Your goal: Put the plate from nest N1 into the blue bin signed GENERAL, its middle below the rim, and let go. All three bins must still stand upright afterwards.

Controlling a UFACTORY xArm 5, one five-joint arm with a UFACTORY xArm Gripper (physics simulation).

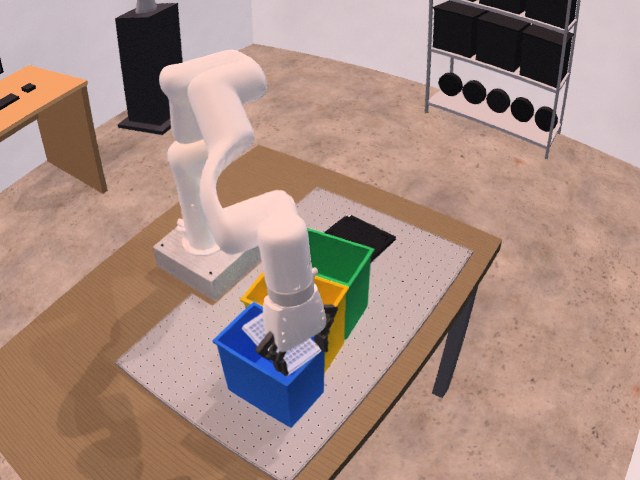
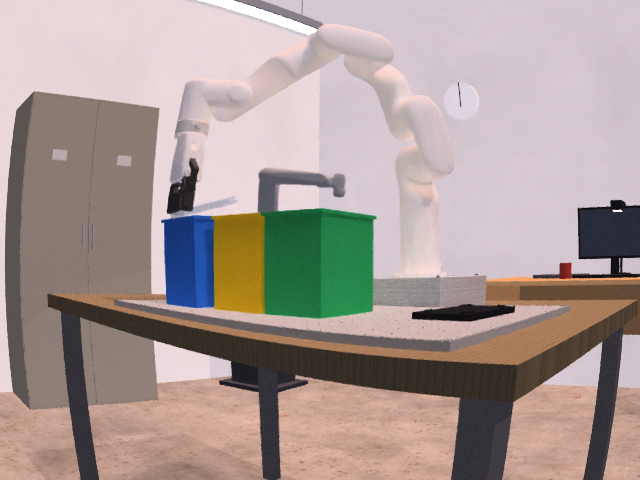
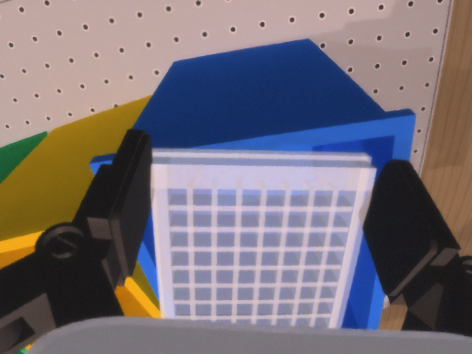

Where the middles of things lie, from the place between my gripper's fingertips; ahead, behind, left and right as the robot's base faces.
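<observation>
The gridded plate (image 1: 298, 356) is 10 mm above my hand, 50 mm behind it and 20 mm to the left of it. The blue bin (image 1: 250, 376) sits 100 mm below my hand, 20 mm to the left of it and 80 mm behind it. As for the yellow bin (image 2: 239, 240), it is 100 mm below my hand, 90 mm behind it and 160 mm to the left of it, while the green bin (image 2: 318, 262) is 100 mm below my hand, 80 mm behind it and 290 mm to the left of it.
</observation>
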